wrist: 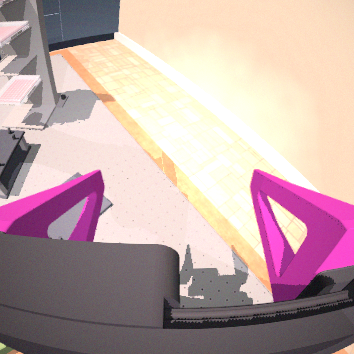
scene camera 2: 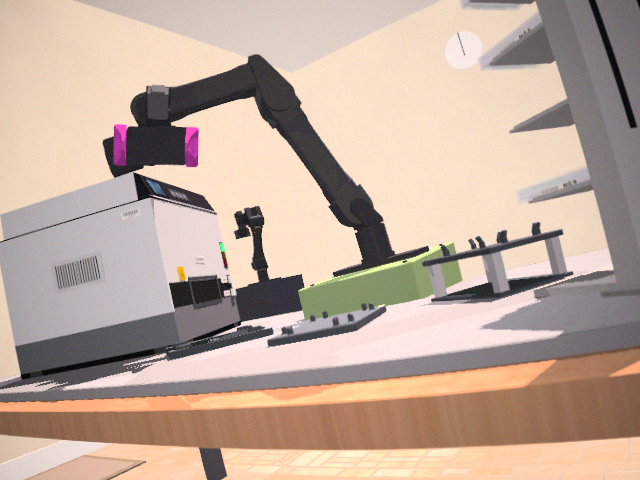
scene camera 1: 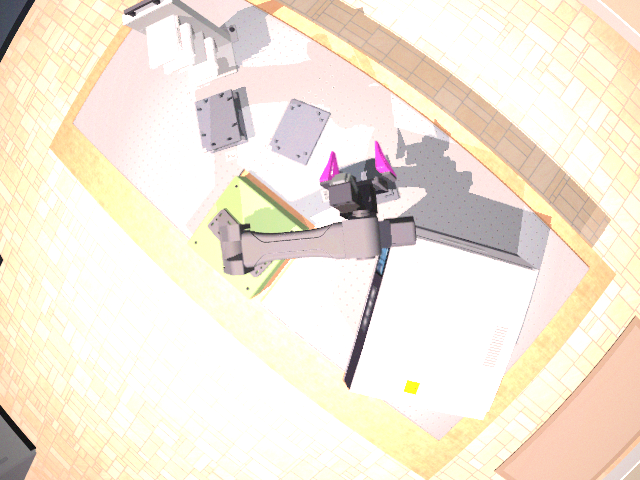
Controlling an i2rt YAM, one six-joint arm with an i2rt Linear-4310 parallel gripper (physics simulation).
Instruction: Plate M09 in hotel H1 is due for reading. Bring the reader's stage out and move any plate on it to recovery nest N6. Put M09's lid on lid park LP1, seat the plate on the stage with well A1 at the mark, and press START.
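Pixels of known places: gripper, fingertip midpoint: [wrist: 176, 177] [scene camera 2: 154, 146] [scene camera 1: 354, 146]; arm's base at its link origin: [scene camera 2: 380, 264].
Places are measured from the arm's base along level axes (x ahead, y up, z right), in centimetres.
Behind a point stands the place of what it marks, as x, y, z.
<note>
My gripper [scene camera 1: 354, 147] @[40.6, 25.5, 8.8] [scene camera 2: 155, 146] @[40.6, 25.5, 8.8] [wrist: 176, 177] @[40.6, 25.5, 8.8] is open and empty, with its magenta fingers wide apart, high above the table beside the reader. The white reader [scene camera 1: 449, 320] @[29.8, 27.3, 48.0] [scene camera 2: 93, 273] @[40.5, 10.4, 37.2] has a dark front opening; no extended stage shows. Hotel H1 [scene camera 2: 594, 129] @[39.6, 6.7, -49.3] [wrist: 42, 60] @[37.9, 9.0, -48.2] stands at the far end from the reader. A plate [scene camera 2: 555, 189] @[32.6, 3.2, -43.4], whose label looks like M09, lies on a low hotel shelf. A raised four-legged stand [scene camera 1: 217, 121] @[19.0, -0.9, -29.4] [scene camera 2: 496, 249] @[27.8, -1.5, -34.1] and a low grey pegged plate [scene camera 1: 299, 131] @[32.1, -5.9, -10.4] [scene camera 2: 330, 328] @[38.7, -6.1, -16.0] are empty; I cannot tell which is N6 or LP1.
My arm stands on a green base block [scene camera 1: 263, 211] @[10.7, -0.8, -1.1] [scene camera 2: 361, 294] @[13.2, -4.4, -3.3]. A dark flat fixture [scene camera 2: 222, 341] @[36.8, -6.1, 7.1] lies by the reader, mostly hidden under my gripper in the first scene view. A second small arm [scene camera 2: 256, 237] stands behind. A green lamp [scene camera 2: 221, 246] @[3.7, 13.1, 41.7] glows on the reader front.
</note>
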